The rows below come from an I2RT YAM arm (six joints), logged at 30 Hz.
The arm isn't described. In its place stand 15 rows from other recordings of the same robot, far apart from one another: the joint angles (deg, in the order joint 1, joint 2, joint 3, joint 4, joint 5, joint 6), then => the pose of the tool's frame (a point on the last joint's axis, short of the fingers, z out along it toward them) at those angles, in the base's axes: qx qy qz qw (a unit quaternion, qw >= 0); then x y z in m.
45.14, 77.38, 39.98, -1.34, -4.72, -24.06 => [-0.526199 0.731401 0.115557 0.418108 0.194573 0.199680 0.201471]
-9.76, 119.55, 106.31, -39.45, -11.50, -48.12 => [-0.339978 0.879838 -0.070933 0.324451 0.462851 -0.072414 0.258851]
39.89, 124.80, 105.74, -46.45, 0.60, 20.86 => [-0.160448 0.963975 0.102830 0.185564 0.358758 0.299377 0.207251]
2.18, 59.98, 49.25, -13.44, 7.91, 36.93 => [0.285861 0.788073 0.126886 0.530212 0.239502 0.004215 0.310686]
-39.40, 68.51, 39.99, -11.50, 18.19, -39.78 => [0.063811 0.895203 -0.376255 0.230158 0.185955 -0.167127 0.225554]
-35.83, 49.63, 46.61, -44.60, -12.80, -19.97 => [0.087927 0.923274 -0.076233 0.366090 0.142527 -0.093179 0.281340]
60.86, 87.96, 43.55, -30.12, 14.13, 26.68 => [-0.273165 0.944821 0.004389 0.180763 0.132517 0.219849 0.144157]
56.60, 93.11, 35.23, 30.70, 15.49, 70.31 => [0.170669 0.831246 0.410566 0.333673 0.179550 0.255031 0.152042]
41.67, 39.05, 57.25, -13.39, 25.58, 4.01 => [-0.058782 0.677295 0.140572 0.719761 0.110850 0.078083 0.422238]
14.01, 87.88, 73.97, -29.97, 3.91, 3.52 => [-0.070755 0.916931 0.028630 0.391678 0.331843 0.080298 0.300752]
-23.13, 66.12, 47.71, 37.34, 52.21, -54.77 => [0.202225 0.599758 -0.658265 0.407531 0.223605 -0.126106 0.365540]
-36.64, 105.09, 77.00, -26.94, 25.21, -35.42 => [0.075474 0.930056 -0.340800 0.114692 0.307092 -0.247297 0.218938]
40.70, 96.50, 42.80, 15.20, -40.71, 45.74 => [-0.113840 0.850282 0.507238 0.082279 0.229217 0.227786 0.151008]
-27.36, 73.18, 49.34, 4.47, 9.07, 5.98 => [0.277126 0.766134 -0.170292 0.554293 0.259358 -0.140528 0.285860]
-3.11, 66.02, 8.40, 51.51, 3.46, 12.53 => [0.121146 0.733788 0.032482 0.667700 0.203077 -0.013185 0.168283]
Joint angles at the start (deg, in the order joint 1, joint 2, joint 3, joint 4, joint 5, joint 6):
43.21 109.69 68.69 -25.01 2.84 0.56
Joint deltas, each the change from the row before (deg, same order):
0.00 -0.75 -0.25 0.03 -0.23 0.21
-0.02 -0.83 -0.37 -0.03 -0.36 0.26
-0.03 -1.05 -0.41 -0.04 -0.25 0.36
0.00 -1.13 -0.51 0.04 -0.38 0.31
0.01 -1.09 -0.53 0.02 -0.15 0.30
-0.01 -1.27 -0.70 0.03 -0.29 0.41
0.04 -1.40 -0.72 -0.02 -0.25 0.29
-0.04 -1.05 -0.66 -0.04 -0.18 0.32
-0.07 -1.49 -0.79 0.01 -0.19 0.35
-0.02 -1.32 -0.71 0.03 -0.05 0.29
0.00 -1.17 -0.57 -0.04 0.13 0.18
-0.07 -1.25 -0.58 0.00 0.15 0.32
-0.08 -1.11 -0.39 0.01 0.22 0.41
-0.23 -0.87 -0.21 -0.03 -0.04 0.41
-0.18 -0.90 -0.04 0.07 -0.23 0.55
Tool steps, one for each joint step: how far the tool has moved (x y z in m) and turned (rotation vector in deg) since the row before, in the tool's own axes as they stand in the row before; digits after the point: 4 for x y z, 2 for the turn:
-0.0002 0.0000 -0.0038 -0.24 -0.53 0.24
0.0004 -0.0001 -0.0039 -0.36 -0.42 0.30
0.0002 -0.0002 -0.0050 -0.25 -0.59 0.41
0.0005 0.0000 -0.0052 -0.40 -0.65 0.33
0.0007 0.0000 -0.0049 -0.17 -0.57 0.31
0.0013 -0.0001 -0.0054 -0.31 -0.59 0.43
0.0013 0.0002 -0.0061 -0.30 -0.65 0.27
0.0017 -0.0003 -0.0042 -0.18 -0.34 0.36
0.0016 -0.0005 -0.0062 -0.20 -0.70 0.42
0.0015 -0.0002 -0.0054 -0.08 -0.64 0.31
0.0011 -0.0002 -0.0049 0.09 -0.57 0.19
0.0010 -0.0006 -0.0053 0.14 -0.68 0.39
0.0002 -0.0007 -0.0050 0.21 -0.75 0.49
-0.0003 -0.0014 -0.0042 0.03 -0.63 0.62
-0.0014 -0.0009 -0.0048 -0.22 -0.91 0.72

